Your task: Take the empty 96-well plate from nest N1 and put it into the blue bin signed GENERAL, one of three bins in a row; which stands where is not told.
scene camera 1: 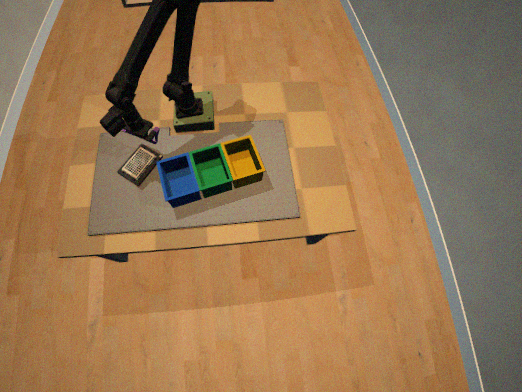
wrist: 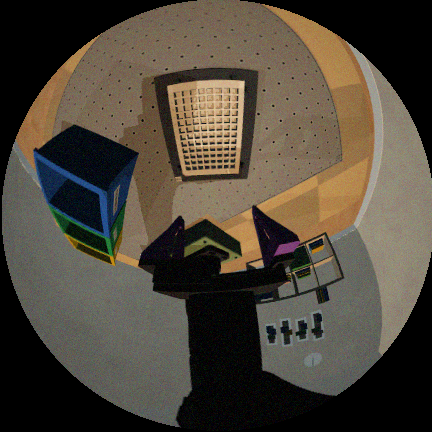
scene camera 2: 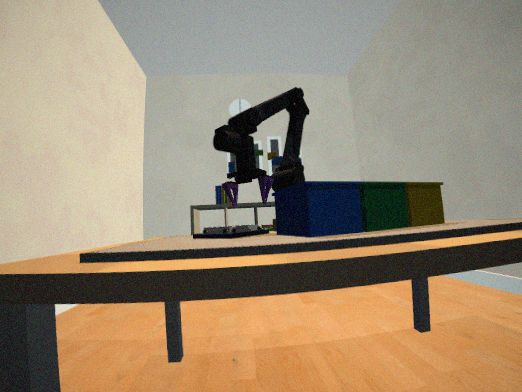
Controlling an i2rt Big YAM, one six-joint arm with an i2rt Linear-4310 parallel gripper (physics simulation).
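The pale 96-well plate [scene camera 1: 140,163] [wrist: 210,130] lies flat in a dark nest [scene camera 1: 129,177] [wrist: 248,120] at the left of the mat; no nest label is readable. My gripper [scene camera 1: 140,136] [scene camera 2: 250,204] [wrist: 216,213] is open and empty, its purple fingers pointing down above the mat, higher than the nest and toward the robot base from it. The blue bin [scene camera 1: 180,175] [scene camera 2: 335,210] [wrist: 109,205] stands beside the nest, at the near end of the row. It bears a pale sign in the wrist view, too small to read.
The green bin [scene camera 1: 212,170] [scene camera 2: 384,207] adjoins the blue one, with the yellow bin [scene camera 1: 243,162] [scene camera 2: 425,205] beyond. They stand on the grey mat [scene camera 1: 240,210] [wrist: 300,115]. The robot's green base [scene camera 1: 205,120] stands behind the mat. A shelf [scene camera 2: 191,222] stands in the background.
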